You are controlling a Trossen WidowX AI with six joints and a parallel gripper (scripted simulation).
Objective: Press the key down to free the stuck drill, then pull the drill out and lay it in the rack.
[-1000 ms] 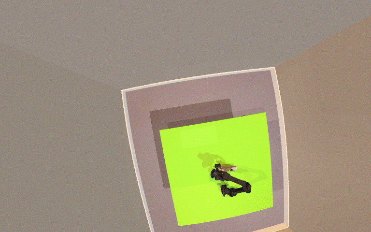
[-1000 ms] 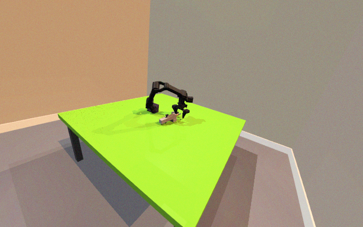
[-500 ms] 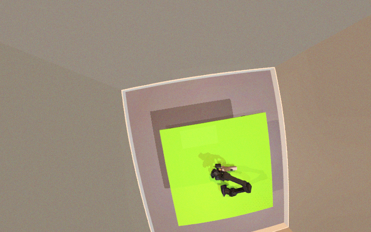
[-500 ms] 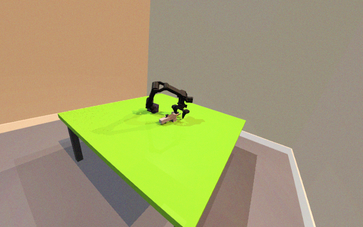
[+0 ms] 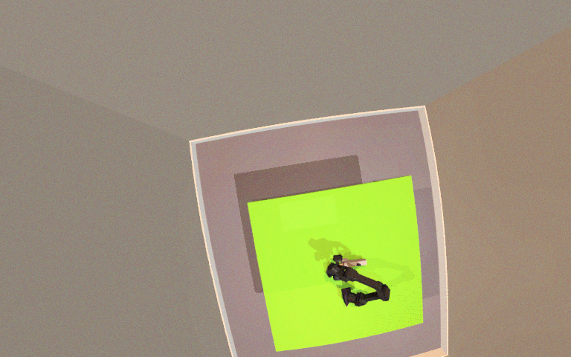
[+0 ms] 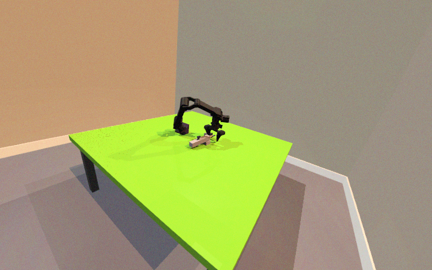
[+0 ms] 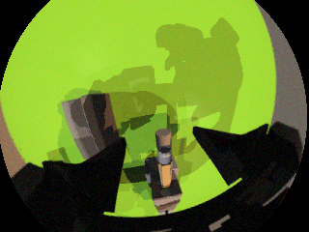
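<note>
Now: the drill 4 cm to the right of my gripper tip and 3 cm above it. From my gripper tip the other things lie so: holder block (14 cm to the right, 2 cm above, 1 cm behind); then slotted rack (8 cm behind, 3 cm to the left); then small dark key (17 cm to the right, 3 cm above, 1 cm behind).
</note>
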